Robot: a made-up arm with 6 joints.
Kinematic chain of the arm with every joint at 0, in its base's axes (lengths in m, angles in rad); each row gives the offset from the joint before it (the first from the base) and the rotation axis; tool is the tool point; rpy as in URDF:
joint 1: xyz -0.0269 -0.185 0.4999 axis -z
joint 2: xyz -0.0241 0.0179 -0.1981 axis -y
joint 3: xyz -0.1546 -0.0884 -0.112 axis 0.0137 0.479 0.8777
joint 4: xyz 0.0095 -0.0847 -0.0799 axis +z
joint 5: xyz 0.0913 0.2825 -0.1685 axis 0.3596 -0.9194 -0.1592
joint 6: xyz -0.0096 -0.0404 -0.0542 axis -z
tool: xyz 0.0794 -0.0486 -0.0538 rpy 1.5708 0 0
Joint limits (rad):
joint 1: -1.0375..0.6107
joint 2: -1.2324..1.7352
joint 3: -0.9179..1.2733
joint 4: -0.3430..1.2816
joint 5: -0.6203..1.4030
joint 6: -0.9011..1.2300
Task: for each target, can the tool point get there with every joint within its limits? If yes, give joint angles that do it. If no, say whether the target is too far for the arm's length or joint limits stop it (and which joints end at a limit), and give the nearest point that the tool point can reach.
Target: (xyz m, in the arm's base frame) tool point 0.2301 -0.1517 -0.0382
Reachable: yes | joints 0.2409 0.6290 0.3146 -0.1037 0.9370 -0.1119
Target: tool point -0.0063 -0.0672 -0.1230
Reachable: yes | joints -0.3959 0.2698 0.5300 -0.1629 1.2334 0.0572
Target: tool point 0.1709 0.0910 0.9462
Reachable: no: joint limits stop it (at a limit: joint 1, joint 2, joint 4, joint 6) | nearest point 0.2032 0.0279 0.5771 | short by 0.376 m
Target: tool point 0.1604 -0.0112 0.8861
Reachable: no: joint limits stop it (at a limit: joint 1, joint 2, joint 6) | nearest point 0.2043 -0.0171 0.5811 | short by 0.308 m
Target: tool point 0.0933 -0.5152 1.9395
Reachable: no: too far | nearest point -0.0519 -0.6124 0.7271 | short by 1.225 m
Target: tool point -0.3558 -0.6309 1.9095
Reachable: no: too far | nearest point -0.2934 -0.5464 0.7290 | short by 1.185 m
